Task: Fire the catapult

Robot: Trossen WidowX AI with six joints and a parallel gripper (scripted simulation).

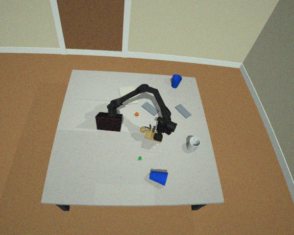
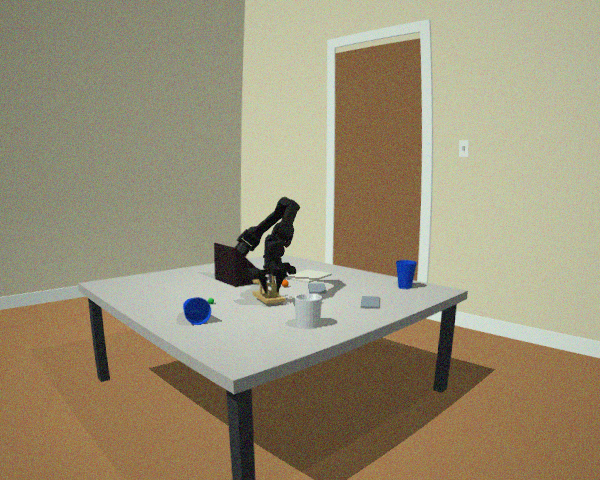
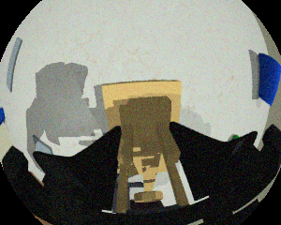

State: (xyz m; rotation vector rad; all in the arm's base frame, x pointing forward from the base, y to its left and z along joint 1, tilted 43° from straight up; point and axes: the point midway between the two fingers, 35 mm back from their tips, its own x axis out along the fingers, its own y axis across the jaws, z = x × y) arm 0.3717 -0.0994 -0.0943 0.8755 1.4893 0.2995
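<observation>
Right now my gripper tip is 150 mm past the orange ball, 230 mm to the right of it and 30 mm above it. From my gripper tip the other things lie so: green ball (160 mm behind, 180 mm to the right, 30 mm below); white mug (280 mm ahead, 100 mm to the right, 20 mm below); wooden catapult (60 mm behind, 40 mm to the left, 20 mm above).
</observation>
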